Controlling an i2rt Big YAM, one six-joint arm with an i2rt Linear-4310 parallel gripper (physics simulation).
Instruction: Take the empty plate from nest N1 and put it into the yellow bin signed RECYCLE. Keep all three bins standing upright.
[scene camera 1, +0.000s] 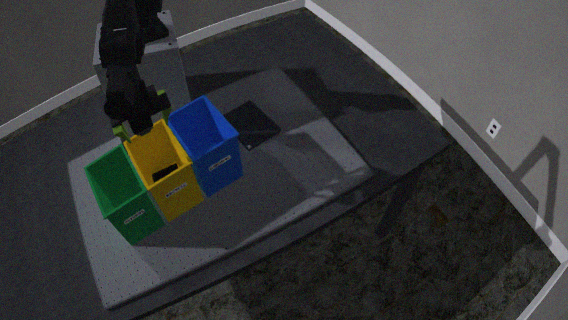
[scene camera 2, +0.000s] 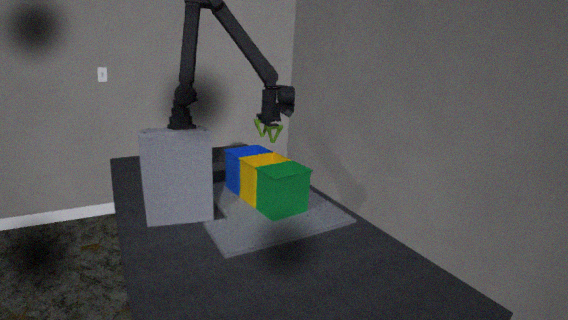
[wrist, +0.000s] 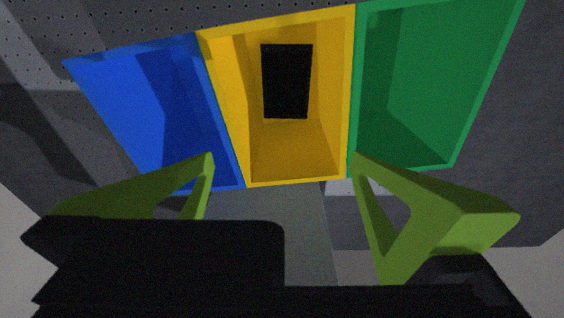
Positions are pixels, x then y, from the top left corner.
Labels:
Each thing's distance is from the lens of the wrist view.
my gripper (wrist: 282, 158): 13 cm
blue bin (wrist: 156, 97): 35 cm
yellow bin (wrist: 269, 151): 31 cm
green bin (wrist: 418, 81): 35 cm
The marked spots on the yellow bin and the green bin are 24 cm apart.

